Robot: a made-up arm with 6 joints. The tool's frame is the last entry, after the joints. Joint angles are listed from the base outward.
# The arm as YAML. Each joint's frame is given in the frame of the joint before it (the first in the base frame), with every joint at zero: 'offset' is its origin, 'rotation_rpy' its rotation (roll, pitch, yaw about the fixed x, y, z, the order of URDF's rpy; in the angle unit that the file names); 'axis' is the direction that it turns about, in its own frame. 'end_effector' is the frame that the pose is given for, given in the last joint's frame.
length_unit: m
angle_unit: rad
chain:
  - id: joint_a
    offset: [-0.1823, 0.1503, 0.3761]
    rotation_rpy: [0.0, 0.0, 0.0]
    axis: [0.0, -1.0, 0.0]
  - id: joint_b
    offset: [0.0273, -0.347, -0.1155]
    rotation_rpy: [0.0, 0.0, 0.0]
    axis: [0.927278, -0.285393, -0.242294]
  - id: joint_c
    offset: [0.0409, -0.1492, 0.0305]
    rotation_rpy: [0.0, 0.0, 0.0]
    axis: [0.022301, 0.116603, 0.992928]
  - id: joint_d
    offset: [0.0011, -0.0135, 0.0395]
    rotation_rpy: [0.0, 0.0, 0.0]
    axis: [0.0, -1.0, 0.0]
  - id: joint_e
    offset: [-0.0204, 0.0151, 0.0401]
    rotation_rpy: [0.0, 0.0, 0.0]
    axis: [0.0, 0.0, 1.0]
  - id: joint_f
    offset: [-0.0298, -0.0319, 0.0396]
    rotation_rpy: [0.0, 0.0, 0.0]
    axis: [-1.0, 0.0, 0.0]
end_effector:
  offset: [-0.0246, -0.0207, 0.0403]
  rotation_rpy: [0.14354, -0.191, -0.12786]
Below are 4 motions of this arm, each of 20 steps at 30 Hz.
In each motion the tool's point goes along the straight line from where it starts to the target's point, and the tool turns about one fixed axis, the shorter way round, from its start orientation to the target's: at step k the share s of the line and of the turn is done. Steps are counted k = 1, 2, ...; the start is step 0. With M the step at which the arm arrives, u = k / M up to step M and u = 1 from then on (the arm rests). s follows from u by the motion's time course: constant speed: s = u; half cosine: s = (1 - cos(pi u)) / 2; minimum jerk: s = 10 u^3 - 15 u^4 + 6 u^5.
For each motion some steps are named. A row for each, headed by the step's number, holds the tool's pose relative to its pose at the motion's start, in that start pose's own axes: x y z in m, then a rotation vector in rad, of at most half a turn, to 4 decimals.
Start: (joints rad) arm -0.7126 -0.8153 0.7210 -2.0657 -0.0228 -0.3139
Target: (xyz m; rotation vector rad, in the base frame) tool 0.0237 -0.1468 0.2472 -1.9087 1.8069 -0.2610
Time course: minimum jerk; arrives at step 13
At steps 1, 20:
1: -0.0003 -0.0001 -0.0002 0.0012 -0.0009 -0.0018
20: -0.0806 -0.0340 -0.0547 0.3045 -0.2288 -0.4408

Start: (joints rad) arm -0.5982 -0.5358 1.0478 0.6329 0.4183 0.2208
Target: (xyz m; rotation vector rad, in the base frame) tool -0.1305 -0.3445 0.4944 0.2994 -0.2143 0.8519
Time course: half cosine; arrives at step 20
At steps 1, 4, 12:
1: 0.0000 0.0010 0.0001 -0.0027 -0.0020 -0.0028
4: 0.0005 0.0151 0.0014 -0.0413 -0.0305 -0.0431
12: 0.0035 0.1036 0.0097 -0.2828 -0.2091 -0.2951

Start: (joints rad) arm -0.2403 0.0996 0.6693 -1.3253 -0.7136 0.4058
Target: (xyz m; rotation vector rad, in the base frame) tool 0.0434 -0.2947 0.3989 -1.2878 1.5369 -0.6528
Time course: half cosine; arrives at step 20
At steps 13, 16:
13: 0.0237 -0.0356 0.0286 0.0828 0.6405 -0.3474
16: 0.0295 -0.0443 0.0356 0.1030 0.7969 -0.4322

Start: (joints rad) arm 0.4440 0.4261 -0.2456 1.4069 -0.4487 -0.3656
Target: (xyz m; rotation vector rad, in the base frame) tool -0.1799 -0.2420 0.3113 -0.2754 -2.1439 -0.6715
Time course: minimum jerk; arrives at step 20
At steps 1, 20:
1: 0.0000 0.0002 -0.0001 -0.0006 -0.0001 0.0011
20: -0.0091 0.1419 -0.0781 -0.5052 -0.0588 0.9451

